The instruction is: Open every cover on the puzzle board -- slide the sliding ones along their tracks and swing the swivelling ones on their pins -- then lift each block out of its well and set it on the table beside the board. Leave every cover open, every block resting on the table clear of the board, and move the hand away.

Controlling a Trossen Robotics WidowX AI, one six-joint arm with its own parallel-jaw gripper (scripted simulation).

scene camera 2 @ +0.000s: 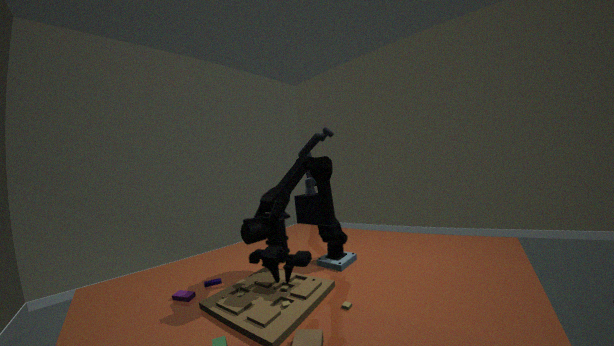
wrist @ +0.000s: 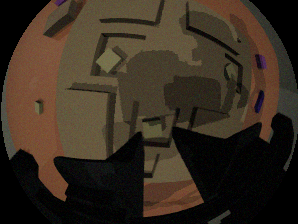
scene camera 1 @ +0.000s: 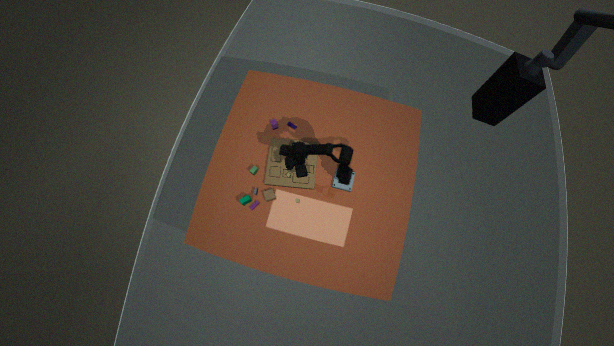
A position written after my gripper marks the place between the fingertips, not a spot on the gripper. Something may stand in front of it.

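Note:
I can find my gripper in the scene at [scene camera 2: 282, 282], and the wrist view shows me that same gripper [wrist: 157, 133]. There is also a tan puzzle board [scene camera 1: 311, 161]. I see the board [wrist: 166, 70] from the wrist as well.

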